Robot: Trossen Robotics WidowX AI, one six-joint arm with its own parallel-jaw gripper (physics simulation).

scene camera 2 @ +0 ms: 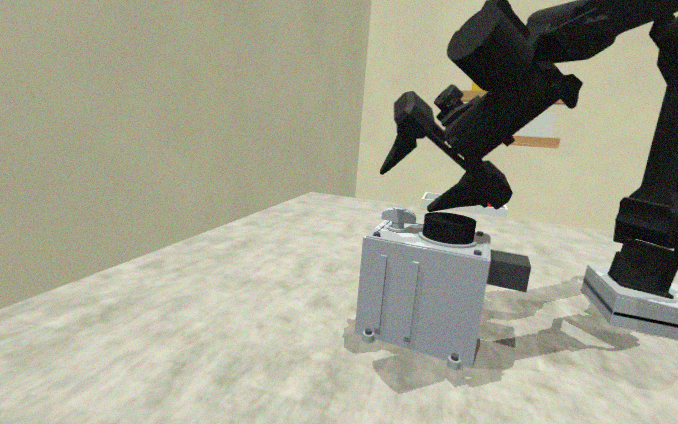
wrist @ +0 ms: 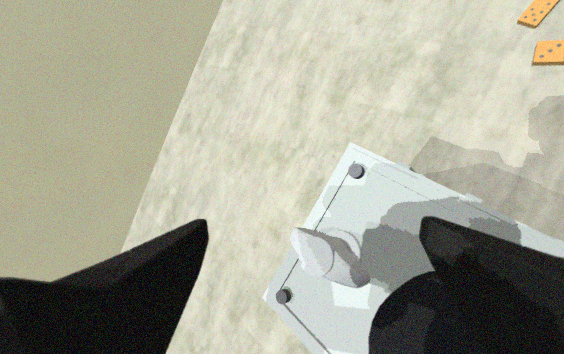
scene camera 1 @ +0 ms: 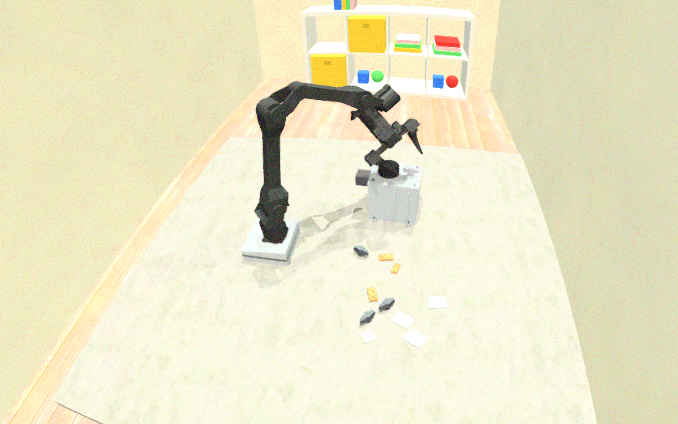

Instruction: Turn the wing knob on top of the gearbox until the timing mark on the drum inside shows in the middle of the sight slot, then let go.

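Frame: origin at the arm's base, x down, y right, z back, level; centimetres.
Where they show: gripper, fingertip midpoint: [scene camera 2: 404, 191] [wrist: 313, 228] [scene camera 1: 410, 164]; arm's base, link origin: [scene camera 2: 637, 285] [scene camera 1: 275, 235].
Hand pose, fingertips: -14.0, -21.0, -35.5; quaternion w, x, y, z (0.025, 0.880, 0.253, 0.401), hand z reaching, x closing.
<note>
Things, the pixels of their top centre, and the offset from my fingertips, as dx, dy, dz. "*": a spot on its surface instead. Level surfaces: height alone.
- light grey gearbox, top centre: [scene camera 2: 451, 212] [scene camera 1: 388, 163] +1.7, -1.8, +6.6
- round black cap, surface spot: [wrist: 405, 320] [scene camera 1: 395, 166] * +2.4, -1.5, +4.4
- dark block, surface spot: [scene camera 2: 509, 270] * +7.1, -4.2, +14.2
- mat, surface height: dx +18.8
The light grey gearbox [scene camera 1: 394, 202] [scene camera 2: 440, 300] [wrist: 340, 325] stands upright on the mat. Its pale wing knob [scene camera 2: 398, 216] [wrist: 330, 257] sits on top near one edge, beside a round black cap [scene camera 1: 388, 169] [scene camera 2: 449, 228] [wrist: 405, 320]. My gripper [scene camera 1: 401, 157] [scene camera 2: 406, 192] [wrist: 313, 228] is open and empty, tilted above the gearbox. In the wrist view the knob lies between the two fingers' directions, nearer the right finger. In the scene camera 2 view one fingertip is just above the cap and the other is higher, beyond the knob. The sight slot, drum and timing mark cannot be made out.
A dark block [scene camera 1: 362, 177] [scene camera 2: 509, 270] sticks out of the gearbox's side facing the arm base [scene camera 1: 270, 248]. Orange dominoes [scene camera 1: 386, 257] [wrist: 537, 12], dark stones [scene camera 1: 361, 251] and white cards [scene camera 1: 437, 302] lie on the mat [scene camera 1: 200, 325]. A shelf unit [scene camera 1: 387, 12] stands at the back.
</note>
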